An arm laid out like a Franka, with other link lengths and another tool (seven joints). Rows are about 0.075 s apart.
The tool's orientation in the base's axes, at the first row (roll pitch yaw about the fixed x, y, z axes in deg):
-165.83, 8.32, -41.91
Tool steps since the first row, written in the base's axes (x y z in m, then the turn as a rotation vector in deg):
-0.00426, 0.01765, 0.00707, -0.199, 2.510, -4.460
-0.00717, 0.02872, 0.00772, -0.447, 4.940, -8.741
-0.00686, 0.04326, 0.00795, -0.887, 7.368, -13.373
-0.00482, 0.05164, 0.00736, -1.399, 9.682, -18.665
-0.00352, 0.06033, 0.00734, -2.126, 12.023, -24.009
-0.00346, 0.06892, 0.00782, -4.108, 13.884, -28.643
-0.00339, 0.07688, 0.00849, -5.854, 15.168, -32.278
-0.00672, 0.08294, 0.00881, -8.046, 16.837, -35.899
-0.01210, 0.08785, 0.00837, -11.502, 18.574, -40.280
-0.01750, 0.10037, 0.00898, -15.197, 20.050, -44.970
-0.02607, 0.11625, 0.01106, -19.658, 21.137, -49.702
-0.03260, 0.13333, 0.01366, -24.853, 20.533, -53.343
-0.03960, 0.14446, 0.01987, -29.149, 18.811, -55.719
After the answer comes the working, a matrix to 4 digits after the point.
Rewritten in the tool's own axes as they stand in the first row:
-0.01583, -0.01116, -0.00217, -1.160, -0.537, 4.960
-0.02538, -0.01708, 0.00009, -2.329, -1.029, 9.722
-0.03479, -0.02749, 0.00390, -3.588, -1.305, 14.810
-0.03874, -0.03457, 0.00690, -4.728, -1.293, 20.495
-0.04353, -0.04151, 0.00939, -6.038, -1.142, 26.225
-0.04923, -0.04766, 0.01131, -8.057, 0.017, 31.067
-0.05454, -0.05343, 0.01287, -9.665, 1.178, 34.805
-0.06104, -0.05549, 0.01403, -11.858, 2.368, 38.610
-0.06818, -0.05518, 0.01549, -14.917, 4.546, 43.088
-0.08052, -0.06043, 0.01804, -17.935, 7.143, 47.776
-0.09763, -0.06624, 0.01992, -21.254, 10.537, 52.352
-0.11410, -0.07439, 0.02175, -24.153, 15.342, 55.372
-0.12751, -0.07894, 0.01845, -25.834, 20.015, 56.922

The tool's axes in the first row as the columns of a matrix, in the base's axes (rounded; the answer above uses it unrounded):
0.7364, -0.6740, 0.0591
-0.6609, -0.6979, 0.2759
-0.1447, -0.2422, -0.9594

